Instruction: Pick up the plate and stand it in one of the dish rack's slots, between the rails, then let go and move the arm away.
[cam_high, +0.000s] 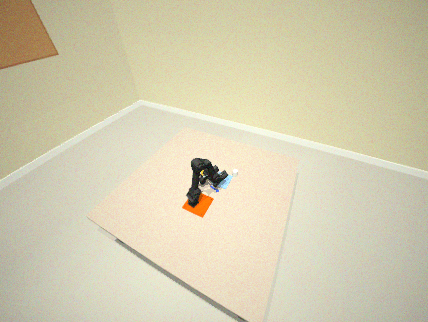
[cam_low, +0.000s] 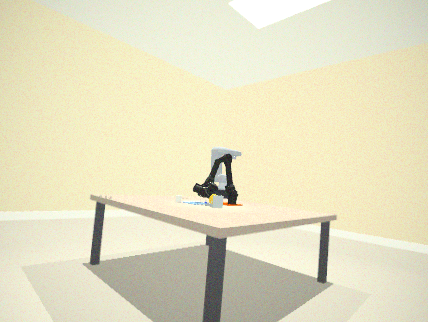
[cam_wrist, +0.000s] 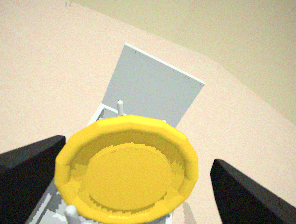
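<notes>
Now: the yellow plate 1 cm to the right of my gripper tip. From my gripper tip the other things lie so: dish rack: 1 cm ahead, 2 cm to the left, 3 cm below; then white cup: 15 cm ahead, 22 cm to the right, 3 cm below.
</notes>
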